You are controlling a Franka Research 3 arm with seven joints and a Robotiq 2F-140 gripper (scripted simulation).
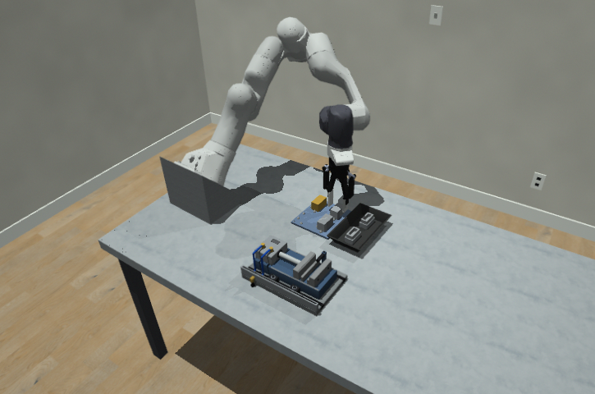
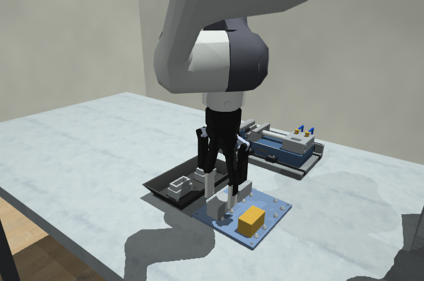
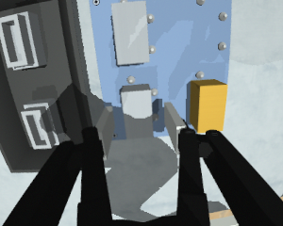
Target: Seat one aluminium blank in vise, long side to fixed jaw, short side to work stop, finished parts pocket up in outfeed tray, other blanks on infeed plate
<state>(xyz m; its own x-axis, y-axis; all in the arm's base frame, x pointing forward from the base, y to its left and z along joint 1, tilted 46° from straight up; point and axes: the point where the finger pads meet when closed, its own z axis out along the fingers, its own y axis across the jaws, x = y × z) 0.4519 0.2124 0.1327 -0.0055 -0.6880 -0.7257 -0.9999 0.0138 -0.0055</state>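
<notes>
Now: the brass blank 90 mm behind my hand and 40 mm below it. From my hand the other things lie so: fixed jaw (160 mm ahead, 360 mm to the right, 10 mm above).
</notes>
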